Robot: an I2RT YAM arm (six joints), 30 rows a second.
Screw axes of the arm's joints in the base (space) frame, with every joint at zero. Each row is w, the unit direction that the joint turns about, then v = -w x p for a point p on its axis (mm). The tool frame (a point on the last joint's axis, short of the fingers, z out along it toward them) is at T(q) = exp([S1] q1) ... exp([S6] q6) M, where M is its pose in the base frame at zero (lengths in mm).
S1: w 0 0 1 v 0 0 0
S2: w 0 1 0 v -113.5 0 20
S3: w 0 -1 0 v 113.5 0 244
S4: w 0 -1 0 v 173.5 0 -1
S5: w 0 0 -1 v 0 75 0
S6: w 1 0 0 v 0 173.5 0
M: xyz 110.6 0 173.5 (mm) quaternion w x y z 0.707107 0 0.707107 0
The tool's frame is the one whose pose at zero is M.
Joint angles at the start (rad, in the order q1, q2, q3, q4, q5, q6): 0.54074 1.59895 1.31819 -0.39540 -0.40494 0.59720
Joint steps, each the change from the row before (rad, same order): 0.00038 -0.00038 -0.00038 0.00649 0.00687 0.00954; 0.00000 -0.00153 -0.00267 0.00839 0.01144 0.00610; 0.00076 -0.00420 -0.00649 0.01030 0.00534 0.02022; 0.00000 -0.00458 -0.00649 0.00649 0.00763 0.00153; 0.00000 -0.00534 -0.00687 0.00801 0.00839 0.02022
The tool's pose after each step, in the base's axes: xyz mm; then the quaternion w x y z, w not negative. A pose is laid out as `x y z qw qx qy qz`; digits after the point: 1 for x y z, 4 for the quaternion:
304.1 198.9 300.9 0.2618 -0.0571 0.8848 0.3812
304.5 198.6 301.1 0.2667 -0.0526 0.8843 0.3796
303.9 198.4 301.2 0.2673 -0.0436 0.8835 0.3822
303.3 197.8 301.1 0.2709 -0.0417 0.8831 0.3807
302.7 197.1 301.2 0.2719 -0.0315 0.8827 0.3820

